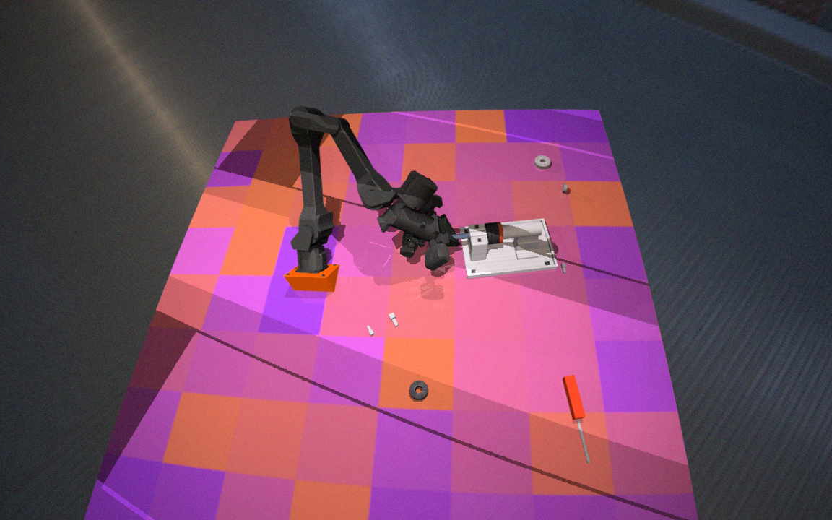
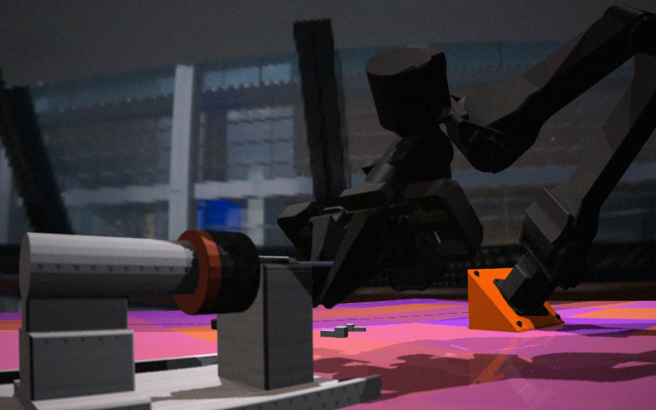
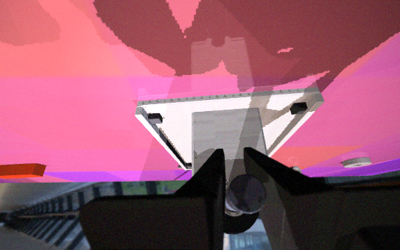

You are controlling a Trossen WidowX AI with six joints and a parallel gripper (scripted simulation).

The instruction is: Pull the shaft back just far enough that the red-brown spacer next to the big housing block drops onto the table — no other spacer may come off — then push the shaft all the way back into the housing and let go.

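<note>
Now: gripper tip 3 cm short of the blue-grey shaft, 1 cm to the right of it and 2 cm below it. Round my gripper tip: red-brown spacer 10 cm ahead, 2 cm to the left, 2 cm above; then black spacer 9 cm ahead, 2 cm to the left, 2 cm above; then grey washer 21 cm ahead, 35 cm to the left, 5 cm below.
</note>
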